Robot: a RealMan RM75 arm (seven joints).
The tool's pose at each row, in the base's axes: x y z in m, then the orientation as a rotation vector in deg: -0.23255, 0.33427, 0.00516, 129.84, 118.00, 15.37; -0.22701, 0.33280, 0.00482, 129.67, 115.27, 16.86; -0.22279, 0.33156, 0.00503, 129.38, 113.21, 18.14; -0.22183, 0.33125, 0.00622, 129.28, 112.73, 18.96; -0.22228, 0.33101, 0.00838, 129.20, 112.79, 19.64; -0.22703, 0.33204, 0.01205, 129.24, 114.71, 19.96; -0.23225, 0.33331, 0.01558, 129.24, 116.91, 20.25; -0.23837, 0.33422, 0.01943, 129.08, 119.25, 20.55; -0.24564, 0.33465, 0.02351, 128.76, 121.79, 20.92; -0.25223, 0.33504, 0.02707, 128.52, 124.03, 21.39; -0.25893, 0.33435, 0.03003, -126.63, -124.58, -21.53; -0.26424, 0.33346, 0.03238, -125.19, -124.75, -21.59; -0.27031, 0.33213, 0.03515, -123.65, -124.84, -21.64; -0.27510, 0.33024, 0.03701, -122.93, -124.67, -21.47
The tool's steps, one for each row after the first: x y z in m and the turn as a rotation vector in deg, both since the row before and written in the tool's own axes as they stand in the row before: -0.00100, 0.00553, 0.00120, -2.12, -0.51, 1.13; -0.00075, 0.00430, 0.00061, -1.74, -0.34, 0.79; -0.00010, 0.00124, -0.00094, -0.61, 0.20, 0.20; -0.00012, 0.00012, -0.00221, -0.25, 0.38, -0.03; 0.00074, -0.00381, -0.00470, 0.96, 1.07, -0.77; 0.00106, -0.00439, -0.00458, 1.11, 1.17, -0.89; 0.00082, -0.00523, -0.00501, 1.11, 1.18, -1.01; 0.00050, -0.00634, -0.00541, 1.12, 1.26, -1.15; 0.00065, -0.00586, -0.00464, 0.98, 1.21, -0.96; -0.00032, -0.00608, -0.00414, 0.82, 1.02, -0.95; -0.00045, -0.00485, -0.00328, 0.62, 0.75, -0.62; -0.00070, -0.00558, -0.00383, 0.70, 0.84, -0.62; -0.00135, -0.00448, -0.00284, 0.52, 0.43, -0.17
